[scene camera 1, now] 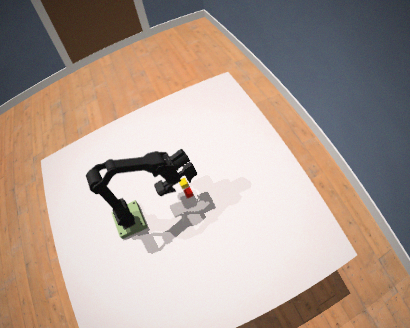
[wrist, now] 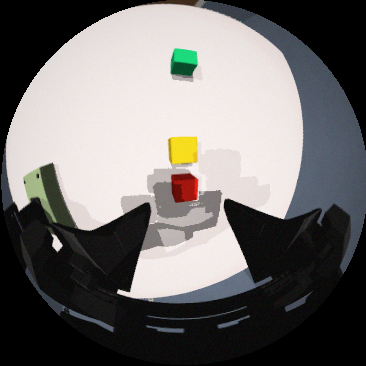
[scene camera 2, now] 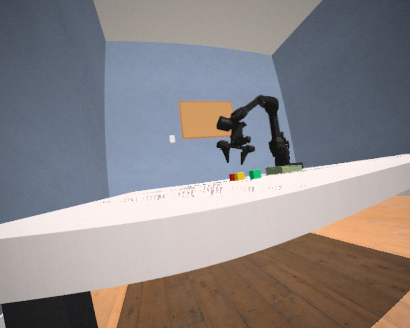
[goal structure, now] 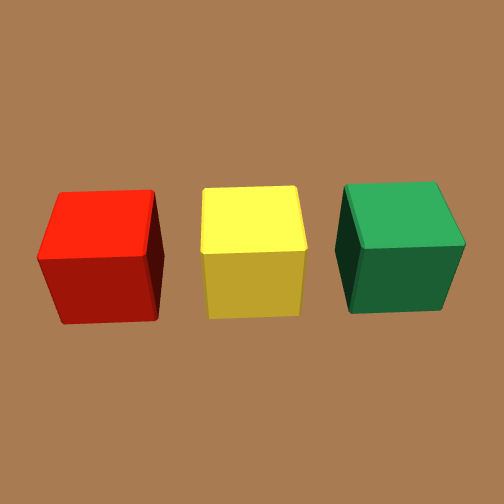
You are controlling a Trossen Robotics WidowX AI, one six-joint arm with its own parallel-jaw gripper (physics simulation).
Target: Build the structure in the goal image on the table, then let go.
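Places are measured from the arm's base along level axes (x ahead, y left, z up), in millimetres.
Pixels of known places: gripper, between the fingertips: (scene camera 1: 182, 186) (wrist: 187, 205) (scene camera 2: 234, 163); arm's base, origin of its link: (scene camera 1: 127, 221) (wrist: 39, 211) (scene camera 2: 281, 166).
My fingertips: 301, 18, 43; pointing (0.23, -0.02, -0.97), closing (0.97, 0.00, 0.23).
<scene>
Ahead of a thing's pixels: the offset from my fingertips to its top centre, as dx, dy, dz. Level surfaces: height alone.
A red cube @(+12, -7, -46) (scene camera 1: 188, 192) (scene camera 2: 232, 177) (wrist: 184, 188) and a yellow cube @(+11, +48, -46) (scene camera 1: 184, 183) (scene camera 2: 240, 176) (wrist: 183, 150) rest on the white table @(dz -79) (scene camera 1: 280, 210) (scene camera 2: 125, 210) (wrist: 100, 100), lined up with a small gap between them in the wrist view. A green cube @(+18, +190, -46) (scene camera 2: 255, 174) (wrist: 184, 62) stands farther off on the yellow cube's other side, in line with both; it does not show in scene camera 1. My gripper (scene camera 1: 176, 180) (scene camera 2: 235, 163) (wrist: 187, 205) is open and empty. It hangs above the table, over the red cube's area, with its fingertips clear of the cubes.
The arm's pale green base plate (scene camera 1: 137, 211) (scene camera 2: 284, 170) (wrist: 40, 187) sits on the table, to the left in the wrist view. Shadows of the arm fall around the red cube. An orange-brown board (scene camera 2: 200, 120) is on the far wall.
</scene>
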